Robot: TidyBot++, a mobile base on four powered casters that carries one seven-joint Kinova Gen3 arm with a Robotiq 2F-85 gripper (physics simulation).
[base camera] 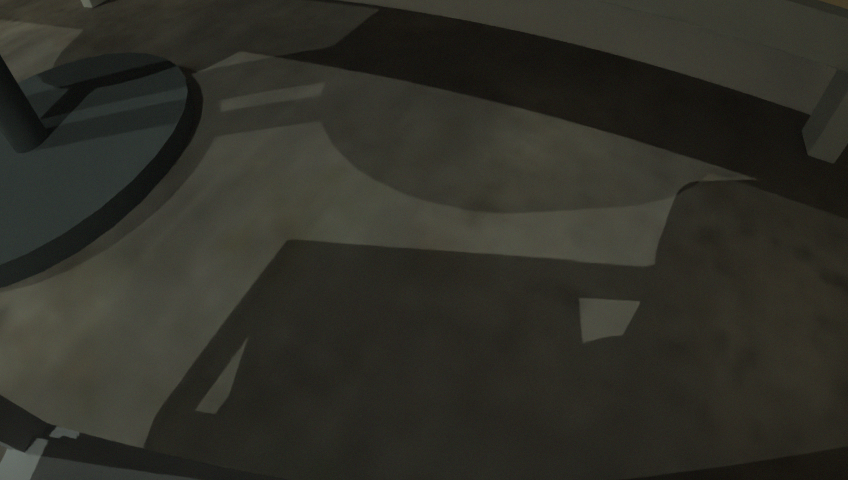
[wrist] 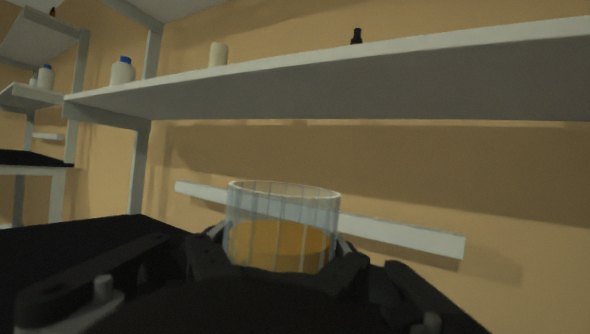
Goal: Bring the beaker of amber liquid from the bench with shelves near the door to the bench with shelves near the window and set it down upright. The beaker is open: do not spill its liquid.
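Note:
A clear open beaker [wrist: 283, 235] of amber liquid stands upright between the fingers in the wrist view, its rim and upper part showing above them. The liquid is level and below the rim. My gripper [wrist: 280, 239] is shut on the beaker. The beaker's base is hidden behind the gripper body. A bench with a black top [wrist: 125, 227] and a long white shelf [wrist: 380, 75] above it is in front of the gripper. Whether the beaker's base touches the bench top cannot be seen. The base camera view does not show the beaker or the gripper.
On the shelf stand a white bottle with a blue cap [wrist: 122, 73], a cream container [wrist: 218, 54] and a dark bottle [wrist: 356, 37]. A white wall rail [wrist: 405, 232] runs behind the beaker. Another shelved bench [wrist: 30, 170] is at the left. A round stool base [base camera: 89, 160] stands on the floor.

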